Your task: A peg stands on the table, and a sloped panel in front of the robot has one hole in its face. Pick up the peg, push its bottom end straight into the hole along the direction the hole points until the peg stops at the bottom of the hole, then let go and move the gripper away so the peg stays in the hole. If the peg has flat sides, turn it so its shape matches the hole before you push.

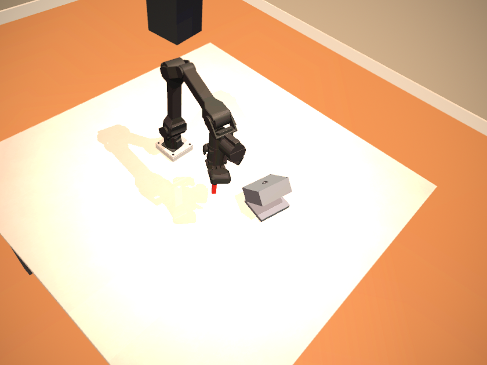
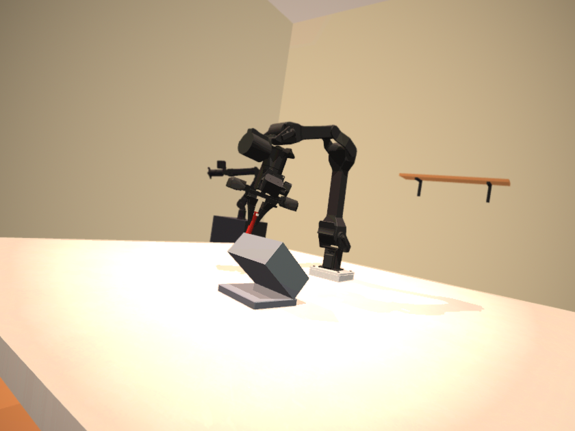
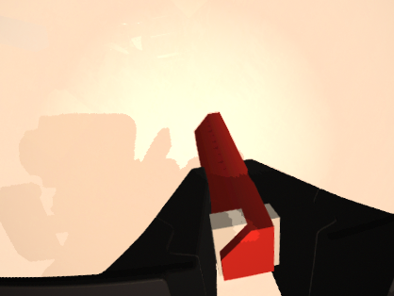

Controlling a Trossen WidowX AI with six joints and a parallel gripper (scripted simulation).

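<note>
My gripper tip is 130 mm short of the grey sloped panel, 140 mm to the right of it and 70 mm above it. From my gripper tip the other things lie so: grey base plate: 150 mm ahead, 140 mm to the left, 130 mm below; then red peg: 10 mm above.
</note>
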